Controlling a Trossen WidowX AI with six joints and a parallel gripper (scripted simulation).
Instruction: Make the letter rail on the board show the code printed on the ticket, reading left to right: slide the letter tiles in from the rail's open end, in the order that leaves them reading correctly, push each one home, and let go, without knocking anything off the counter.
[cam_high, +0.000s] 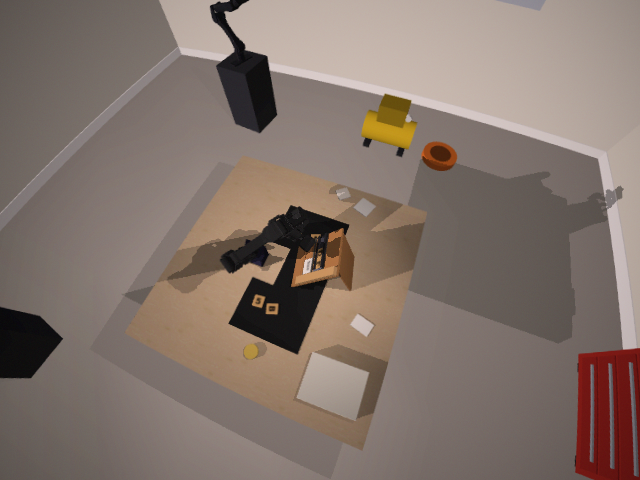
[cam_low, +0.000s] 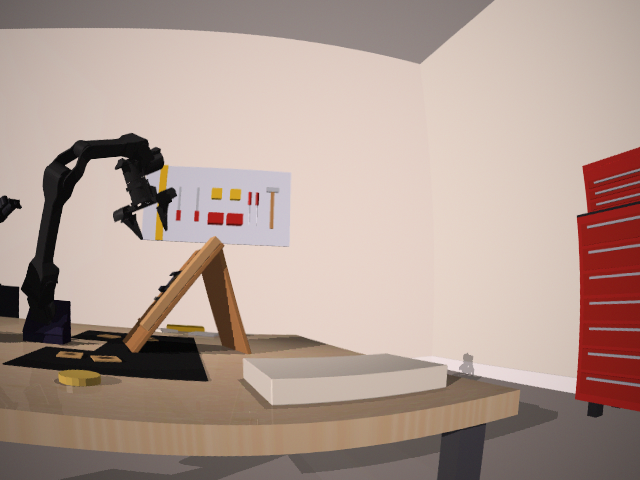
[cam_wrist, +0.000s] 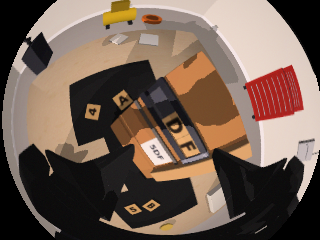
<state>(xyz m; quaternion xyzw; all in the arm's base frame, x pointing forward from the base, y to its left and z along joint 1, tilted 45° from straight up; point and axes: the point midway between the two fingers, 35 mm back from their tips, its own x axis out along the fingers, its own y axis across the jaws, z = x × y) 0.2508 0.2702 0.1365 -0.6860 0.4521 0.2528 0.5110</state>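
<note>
The white ticket lies 20 mm ahead of my gripper tip, 40 mm to the right of it and 200 mm below it. Also, from my gripper tip: black mat (90 mm behind, 80 mm to the right, 300 mm below); then white slab (390 mm ahead, 470 mm to the right, 280 mm below).
</note>
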